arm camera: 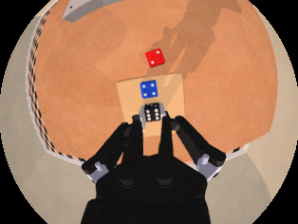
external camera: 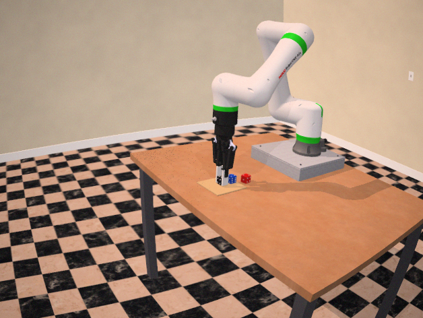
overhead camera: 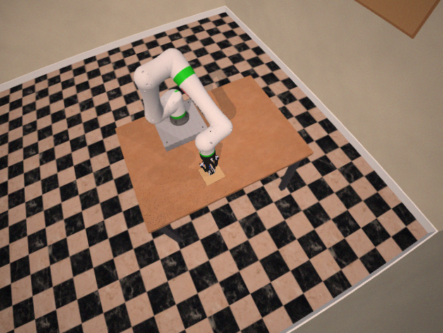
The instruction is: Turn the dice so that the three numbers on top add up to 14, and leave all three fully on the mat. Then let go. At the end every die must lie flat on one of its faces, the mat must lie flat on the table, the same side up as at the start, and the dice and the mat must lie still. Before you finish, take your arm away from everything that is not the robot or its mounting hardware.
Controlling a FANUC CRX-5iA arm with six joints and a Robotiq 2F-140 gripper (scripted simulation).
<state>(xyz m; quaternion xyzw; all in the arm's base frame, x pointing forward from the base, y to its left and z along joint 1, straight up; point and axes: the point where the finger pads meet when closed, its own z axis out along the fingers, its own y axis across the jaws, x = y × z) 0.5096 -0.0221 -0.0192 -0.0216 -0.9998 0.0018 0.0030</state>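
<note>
Now: the black die 20 mm below my hand. Also, from my hand: blue die: 50 mm behind, 20 mm below; tan mat: 40 mm below; red die: 100 mm behind, 20 mm to the left, 30 mm below.
</note>
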